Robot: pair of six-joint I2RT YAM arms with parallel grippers.
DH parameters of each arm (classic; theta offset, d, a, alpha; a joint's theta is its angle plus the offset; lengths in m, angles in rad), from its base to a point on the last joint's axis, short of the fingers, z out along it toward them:
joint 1: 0 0.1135 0.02 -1.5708
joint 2: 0 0 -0.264 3.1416
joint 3: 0.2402 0 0.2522 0
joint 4: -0.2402 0 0.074 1.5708
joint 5: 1.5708 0 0 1.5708
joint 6: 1.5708 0.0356 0 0
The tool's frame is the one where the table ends.
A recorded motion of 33 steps. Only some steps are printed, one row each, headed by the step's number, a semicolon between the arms.
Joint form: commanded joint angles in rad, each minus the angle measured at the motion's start. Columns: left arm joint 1, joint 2, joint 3, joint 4, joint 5, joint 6; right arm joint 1, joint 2, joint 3, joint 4, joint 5, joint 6.
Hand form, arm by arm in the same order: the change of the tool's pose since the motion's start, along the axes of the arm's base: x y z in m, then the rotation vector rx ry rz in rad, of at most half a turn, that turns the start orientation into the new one. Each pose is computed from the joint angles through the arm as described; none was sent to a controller.
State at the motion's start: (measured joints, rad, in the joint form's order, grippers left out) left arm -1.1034 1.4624 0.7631 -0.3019 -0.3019 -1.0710; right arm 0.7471 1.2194 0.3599 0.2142 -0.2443 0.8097
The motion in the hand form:
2: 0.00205 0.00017 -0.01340 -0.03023 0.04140 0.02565; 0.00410 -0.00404 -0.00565 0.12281 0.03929 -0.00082
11: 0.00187 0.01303 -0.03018 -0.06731 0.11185 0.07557; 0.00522 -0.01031 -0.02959 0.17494 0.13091 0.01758
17: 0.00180 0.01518 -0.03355 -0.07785 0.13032 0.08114; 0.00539 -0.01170 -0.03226 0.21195 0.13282 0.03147
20: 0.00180 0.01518 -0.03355 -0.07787 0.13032 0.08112; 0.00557 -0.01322 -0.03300 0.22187 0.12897 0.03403
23: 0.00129 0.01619 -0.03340 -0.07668 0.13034 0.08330; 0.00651 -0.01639 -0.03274 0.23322 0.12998 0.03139
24: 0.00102 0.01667 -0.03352 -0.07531 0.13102 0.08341; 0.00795 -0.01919 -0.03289 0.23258 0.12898 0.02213
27: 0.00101 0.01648 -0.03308 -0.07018 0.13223 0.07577; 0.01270 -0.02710 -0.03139 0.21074 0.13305 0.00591
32: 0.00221 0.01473 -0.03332 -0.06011 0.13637 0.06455; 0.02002 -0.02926 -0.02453 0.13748 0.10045 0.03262
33: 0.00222 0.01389 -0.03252 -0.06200 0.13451 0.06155; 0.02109 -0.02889 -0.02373 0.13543 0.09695 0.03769
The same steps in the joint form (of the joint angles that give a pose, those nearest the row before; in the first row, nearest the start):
2: 0.0112 0.0316 -0.0298 0.0580 0.0349 -0.0411; -0.0415 0.0338 -0.0454 0.1538 -0.1007 0.0769
11: 0.0403 0.0302 -0.1035 0.1147 0.0917 -0.1025; -0.0829 0.1503 -0.1037 0.3118 -0.2081 0.1276
17: 0.0465 0.0317 -0.1173 0.1286 0.1102 -0.1133; -0.0936 0.1749 -0.1221 0.3839 -0.2434 0.1429
20: 0.0465 0.0317 -0.1173 0.1286 0.1102 -0.1132; -0.1013 0.1796 -0.1298 0.4055 -0.2542 0.1429
23: 0.0465 0.0271 -0.1204 0.1255 0.1087 -0.1148; -0.1182 0.1750 -0.1359 0.4131 -0.2710 0.1444
24: 0.0465 0.0256 -0.1219 0.1240 0.1087 -0.1148; -0.1334 0.1720 -0.1375 0.4087 -0.2756 0.1399
27: 0.0465 0.0256 -0.1189 0.1179 0.1117 -0.1071; -0.1793 0.1475 -0.1253 0.3369 -0.2940 0.1047
32: 0.0480 0.0363 -0.1082 0.1102 0.1178 -0.0948; -0.2056 0.1183 -0.0700 0.1878 -0.2926 -0.0073
33: 0.0465 0.0363 -0.1051 0.1102 0.1179 -0.0933; -0.2071 0.1198 -0.0639 0.1816 -0.2956 -0.0150

